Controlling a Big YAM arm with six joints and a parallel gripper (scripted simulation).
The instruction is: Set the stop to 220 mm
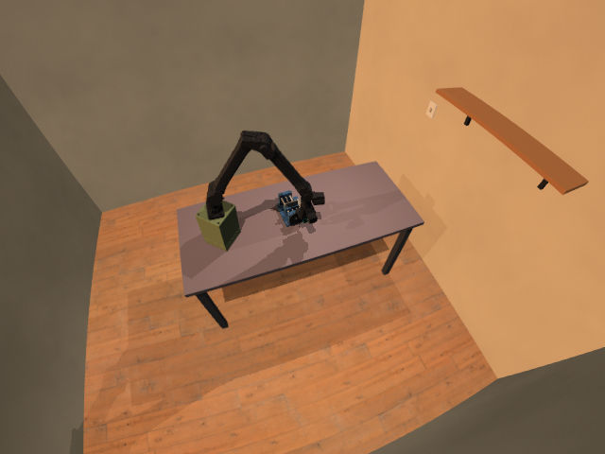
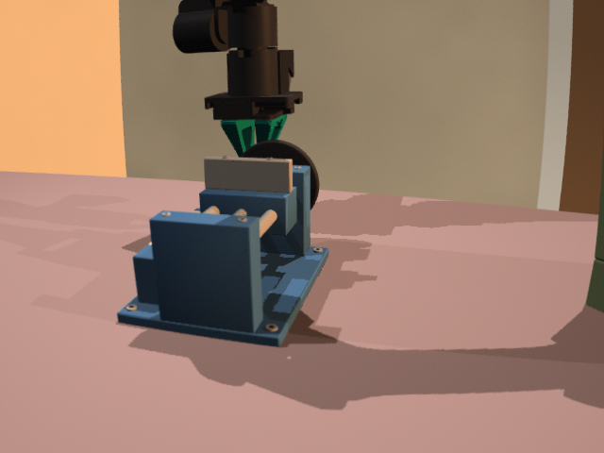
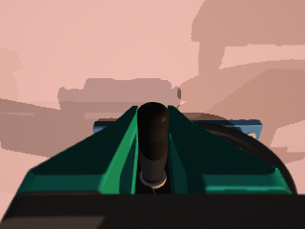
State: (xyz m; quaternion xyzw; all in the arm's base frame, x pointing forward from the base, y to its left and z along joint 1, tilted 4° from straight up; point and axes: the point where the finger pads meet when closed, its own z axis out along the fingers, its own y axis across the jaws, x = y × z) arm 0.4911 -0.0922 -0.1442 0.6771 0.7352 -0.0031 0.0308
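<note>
My gripper is now 30 mm past the grey stop plate, 130 mm to the right of it and 10 mm below it. Also, from my hand: black crank handle 10 mm to the left.
</note>
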